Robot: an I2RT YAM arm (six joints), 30 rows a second.
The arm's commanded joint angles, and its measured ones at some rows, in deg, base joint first. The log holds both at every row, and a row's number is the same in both.
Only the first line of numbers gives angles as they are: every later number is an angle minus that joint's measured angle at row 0.
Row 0, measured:
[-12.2 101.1 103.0 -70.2 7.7 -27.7]
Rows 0 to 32, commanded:
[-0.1 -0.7 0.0 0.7 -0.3 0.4]
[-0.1 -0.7 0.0 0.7 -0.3 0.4]
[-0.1 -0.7 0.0 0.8 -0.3 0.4]
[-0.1 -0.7 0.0 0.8 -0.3 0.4]
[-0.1 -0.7 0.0 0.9 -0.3 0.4]
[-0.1 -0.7 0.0 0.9 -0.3 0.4]
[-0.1 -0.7 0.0 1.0 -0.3 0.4]
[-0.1 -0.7 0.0 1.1 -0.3 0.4]
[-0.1 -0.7 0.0 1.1 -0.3 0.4]
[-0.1 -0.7 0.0 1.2 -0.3 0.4]
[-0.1 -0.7 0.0 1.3 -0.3 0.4]
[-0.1 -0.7 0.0 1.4 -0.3 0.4]
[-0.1 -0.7 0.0 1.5 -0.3 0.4]
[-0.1 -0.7 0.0 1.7 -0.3 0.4]
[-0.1 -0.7 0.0 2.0 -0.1 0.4]
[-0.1 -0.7 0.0 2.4 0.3 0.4]
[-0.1 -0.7 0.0 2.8 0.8 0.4]
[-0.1 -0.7 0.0 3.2 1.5 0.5]
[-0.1 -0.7 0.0 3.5 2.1 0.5]
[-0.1 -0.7 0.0 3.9 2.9 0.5]
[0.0 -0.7 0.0 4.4 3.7 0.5]
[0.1 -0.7 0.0 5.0 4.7 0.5]
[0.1 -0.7 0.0 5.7 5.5 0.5]
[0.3 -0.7 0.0 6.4 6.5 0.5]
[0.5 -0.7 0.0 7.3 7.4 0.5]
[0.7 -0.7 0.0 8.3 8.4 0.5]
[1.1 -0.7 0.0 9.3 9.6 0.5]
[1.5 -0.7 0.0 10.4 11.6 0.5]
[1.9 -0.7 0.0 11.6 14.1 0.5]
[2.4 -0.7 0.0 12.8 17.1 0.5]
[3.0 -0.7 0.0 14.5 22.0 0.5]
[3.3 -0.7 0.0 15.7 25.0 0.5]
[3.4 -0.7 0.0 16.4 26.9 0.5]
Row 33, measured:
[2.0 0.0 -0.1 13.4 13.2 0.0]
